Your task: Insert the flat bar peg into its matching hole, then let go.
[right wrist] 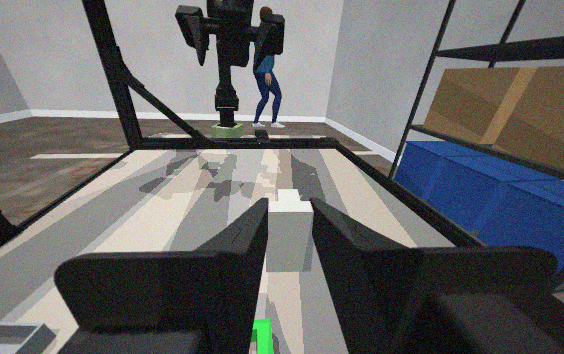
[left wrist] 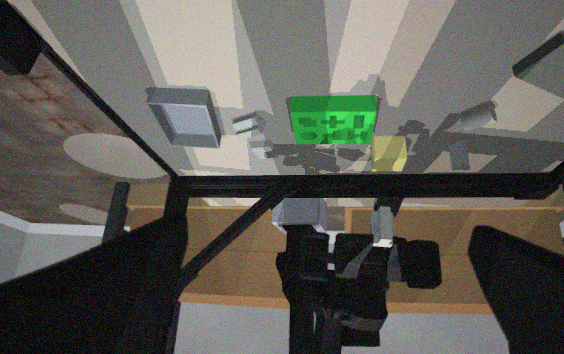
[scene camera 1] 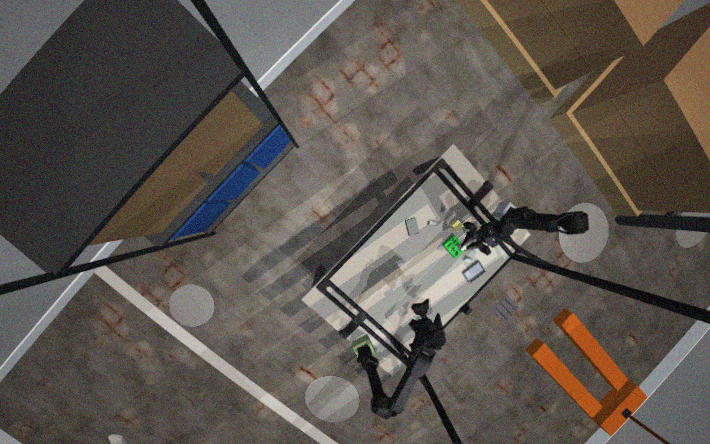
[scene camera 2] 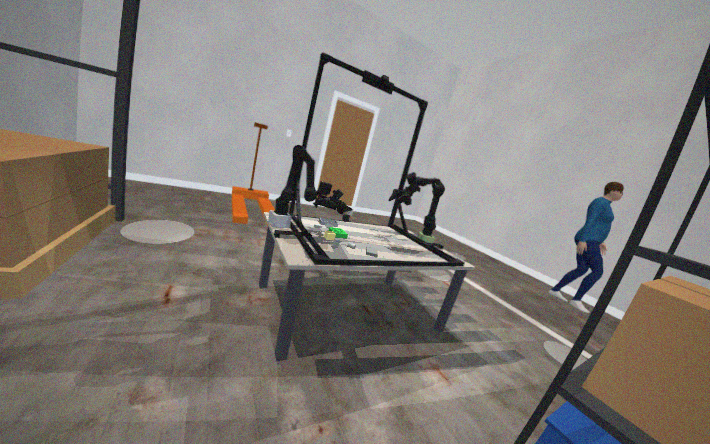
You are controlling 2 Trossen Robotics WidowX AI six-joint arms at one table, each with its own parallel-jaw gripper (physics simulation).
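My right gripper (right wrist: 288,204) (scene camera 1: 469,235) (scene camera 2: 345,213) is shut on the grey flat bar peg (right wrist: 289,232) (left wrist: 382,221) and holds it upright in the air. The board lies flat with several shaped holes. My left gripper (scene camera 1: 420,307) (scene camera 2: 396,195) is open and empty, raised at the far side of the table.
A yellow block (scene camera 1: 457,225) (left wrist: 389,153) lies beside the board. A grey tray (scene camera 1: 473,270) (left wrist: 187,117), small grey pegs (left wrist: 245,123) and a flat grey piece (scene camera 1: 411,225) lie on the table. A black frame (scene camera 2: 415,132) rings the table. A person (right wrist: 266,70) stands behind.
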